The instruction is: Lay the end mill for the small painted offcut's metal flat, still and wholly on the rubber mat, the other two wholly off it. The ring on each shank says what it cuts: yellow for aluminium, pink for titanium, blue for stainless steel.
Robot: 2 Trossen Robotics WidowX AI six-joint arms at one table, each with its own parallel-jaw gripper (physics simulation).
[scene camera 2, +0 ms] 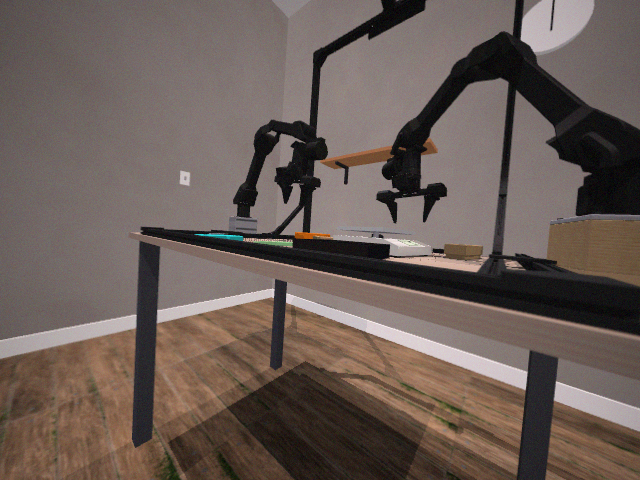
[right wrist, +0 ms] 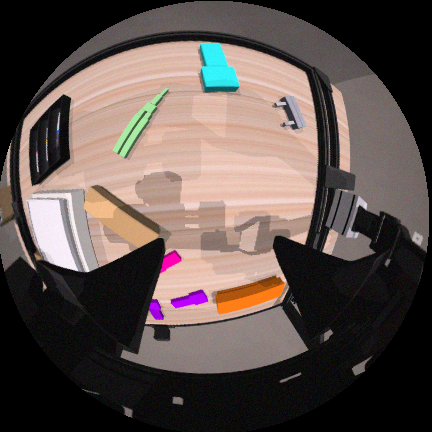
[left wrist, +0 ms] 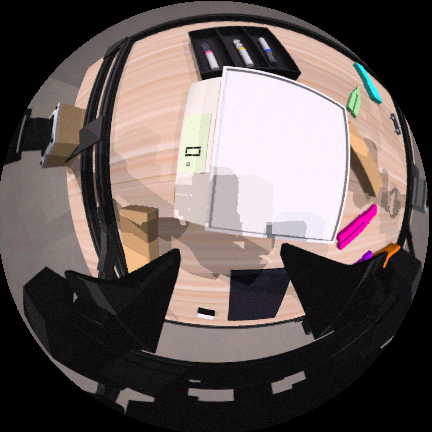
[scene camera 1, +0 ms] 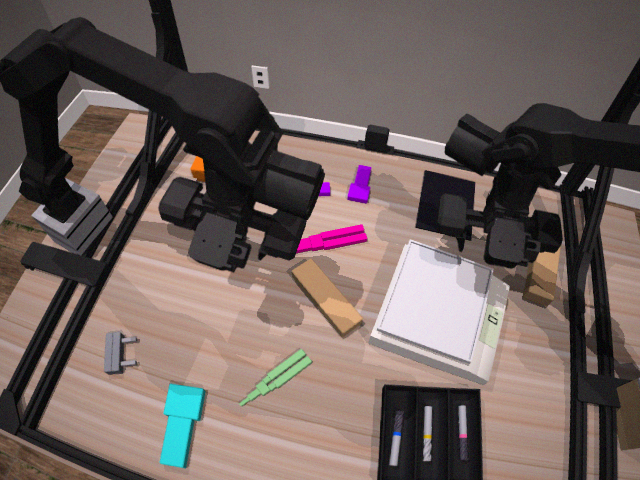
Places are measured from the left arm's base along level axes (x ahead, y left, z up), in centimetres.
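Pixels of known places: left gripper, fingertip midpoint: [scene camera 2: 409, 222] [left wrist: 231, 252]; right gripper, fingertip midpoint: [scene camera 2: 292, 204] [right wrist: 220, 243] [scene camera 1: 233, 248]; left arm's base, link origin: [scene camera 2: 619, 219] [left wrist: 46, 135]; right arm's base, link origin: [scene camera 2: 243, 217] [right wrist: 358, 218] [scene camera 1: 64, 204].
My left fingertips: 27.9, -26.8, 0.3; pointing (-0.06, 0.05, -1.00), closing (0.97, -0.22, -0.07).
Ahead of a thing's pixels: the offset from my left fingertips to its middle, as dx, dy, dz. "*": to the spot under its first point. Level surfaces: height alone.
Three end mills lie in separate compartments of the black tray {+9.9, +27.3, -7.6} [scene camera 1: 431, 388] [scene camera 2: 341, 248]: blue-ringed {+14.9, +27.1, -8.2} [scene camera 1: 395, 449] [left wrist: 268, 50] at left in scene camera 1, yellow-ringed {+10.2, +26.6, -8.2} [scene camera 1: 428, 421] [left wrist: 243, 53] in the middle, pink-ringed {+4.7, +26.7, -8.2} [scene camera 1: 462, 421] [left wrist: 210, 56] at right. The dark rubber mat {dz -8.7} [scene camera 1: 434, 183] [left wrist: 255, 297] lies behind the scale, bare where visible, partly hidden by the left gripper in scene camera 1. Which piece is the small painted offcut I cannot tell. My left gripper [scene camera 1: 493, 254] [scene camera 2: 410, 221] [left wrist: 231, 252] is open, empty, above the table beyond the scale. My right gripper [scene camera 1: 227, 256] [right wrist: 220, 243] is open, empty, above the table.
The scale {* +8.8, +7.6, -2.9} [scene camera 1: 434, 304] reads 0. Brown blocks [scene camera 1: 326, 298] [left wrist: 142, 235] lie on both sides of it. Magenta {+25.5, -7.5, -8.4} [scene camera 1: 338, 237], purple {+18.9, -21.1, -8.4} [scene camera 1: 360, 191], orange {+44.2, -22.8, -7.0} [right wrist: 250, 295], green {+33.6, +18.3, -8.5} [scene camera 1: 281, 373], cyan {+47.4, +26.4, -8.1} [scene camera 1: 180, 423] and grey pronged {+59.4, +15.5, -8.2} [scene camera 1: 113, 352] pieces lie around. A small black-and-white block {-9.0, -18.5, -8.2} [left wrist: 206, 313] lies near the mat.
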